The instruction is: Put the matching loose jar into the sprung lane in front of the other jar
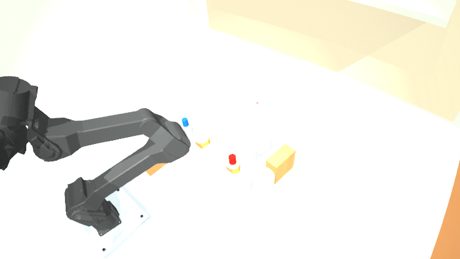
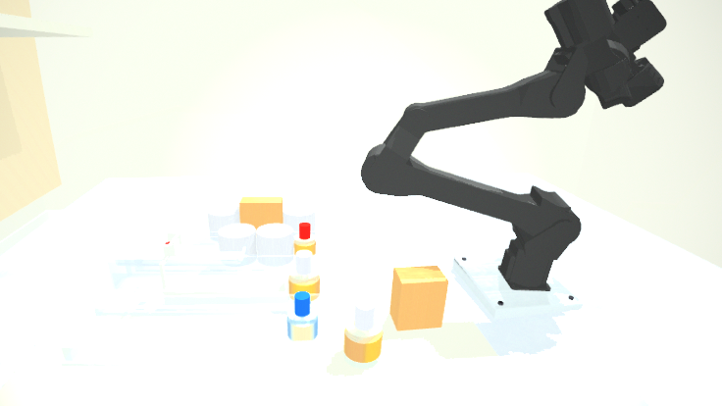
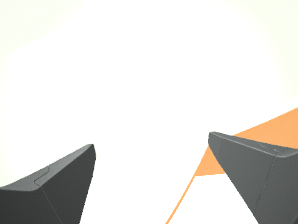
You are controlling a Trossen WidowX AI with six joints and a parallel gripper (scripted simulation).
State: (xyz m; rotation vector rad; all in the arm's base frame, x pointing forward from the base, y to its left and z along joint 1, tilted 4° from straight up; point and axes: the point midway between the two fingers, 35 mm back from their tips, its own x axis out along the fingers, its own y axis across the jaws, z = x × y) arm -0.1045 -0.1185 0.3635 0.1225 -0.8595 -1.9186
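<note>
My gripper tip is 470 mm short of the blue-capped jar, 260 mm to the right of it and 350 mm above it. The rest, counted from my gripper tip: see-through lane: 630 mm ahead, 160 mm to the left, 370 mm below.
</note>
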